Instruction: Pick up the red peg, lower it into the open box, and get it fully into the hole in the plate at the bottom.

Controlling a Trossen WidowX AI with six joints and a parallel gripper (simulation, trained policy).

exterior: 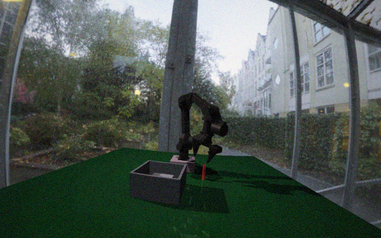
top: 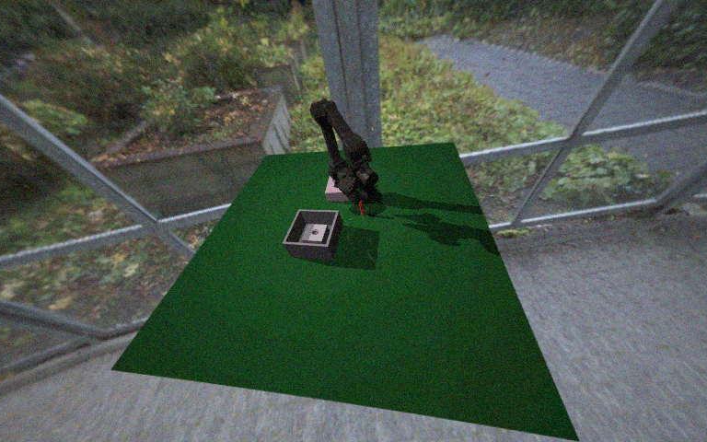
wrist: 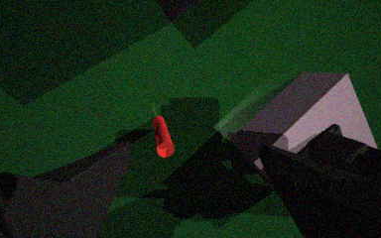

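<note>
Now: gripper tip 2 cm to the right of the red peg and 7 cm above it. Round my gripper tip: grey box (18 cm ahead, 15 cm to the right, 8 cm below).
</note>
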